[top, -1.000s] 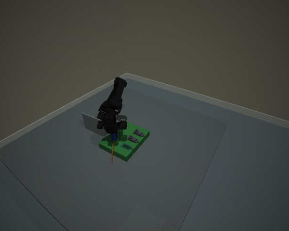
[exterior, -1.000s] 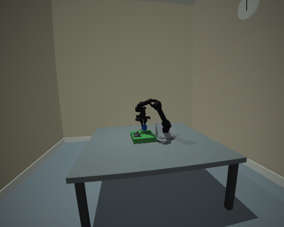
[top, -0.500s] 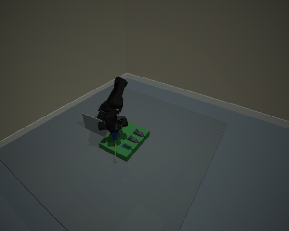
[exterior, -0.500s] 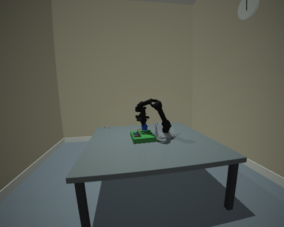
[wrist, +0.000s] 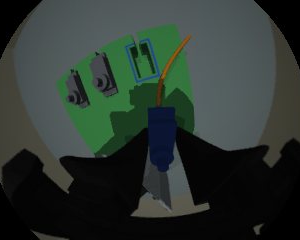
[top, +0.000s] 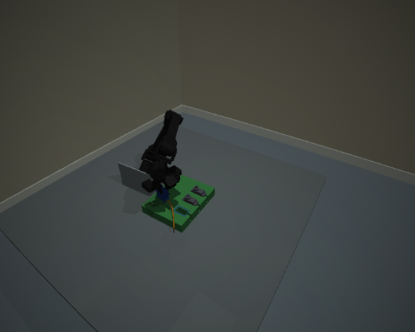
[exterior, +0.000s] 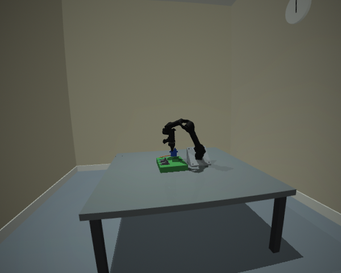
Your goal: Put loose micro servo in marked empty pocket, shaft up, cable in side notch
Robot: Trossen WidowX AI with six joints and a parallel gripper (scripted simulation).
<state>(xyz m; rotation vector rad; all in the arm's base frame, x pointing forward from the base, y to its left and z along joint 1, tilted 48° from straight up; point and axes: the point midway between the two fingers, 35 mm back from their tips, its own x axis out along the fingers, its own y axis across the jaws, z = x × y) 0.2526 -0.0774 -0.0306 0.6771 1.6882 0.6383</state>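
Now: gripper tip 100 mm above the green deck, 70 mm to the right of it and 20 mm past it.
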